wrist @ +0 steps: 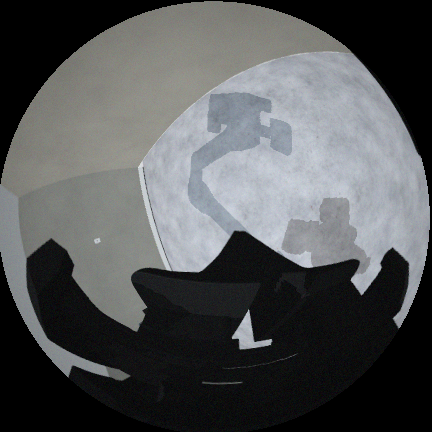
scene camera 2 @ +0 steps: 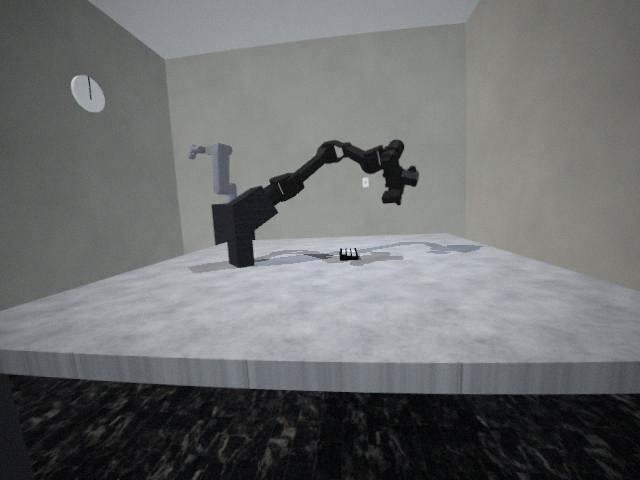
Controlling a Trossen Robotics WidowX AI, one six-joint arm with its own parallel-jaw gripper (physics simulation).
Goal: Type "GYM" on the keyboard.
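Where they show: gripper, between the fingertips: [wrist: 238,235] [scene camera 2: 399,204]; arm's base, origin of its link: [scene camera 2: 264,200].
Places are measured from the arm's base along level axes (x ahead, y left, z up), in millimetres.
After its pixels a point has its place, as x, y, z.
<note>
The keyboard [scene camera 2: 348,254] @[289, 68, -203] is a small black block with white strips on top. It lies on the pale marbled table [scene camera 2: 320,315] @[402, -403, -220] [wrist: 320,150] @[547, 167, -219], right of the arm's base in the scene view. Its letters are too small to read, and it does not show in the wrist view. My gripper [scene camera 2: 391,201] @[434, 254, -42] [wrist: 238,235] @[434, 254, -42] is shut and empty. It hangs high above the table, up and to the right of the keyboard in the scene view, well apart from it.
My black arm [scene camera 2: 310,167] @[117, 152, 119] reaches rightward from its base [scene camera 2: 241,252] @[-12, -127, -170]. A grey arm [scene camera 2: 221,167] stands behind the base. Shadows of the arm fall across the table top. A round clock [scene camera 2: 88,93] hangs on the left wall. The table's front edge [scene camera 2: 330,376] @[472, -526, -239] crosses the scene view.
</note>
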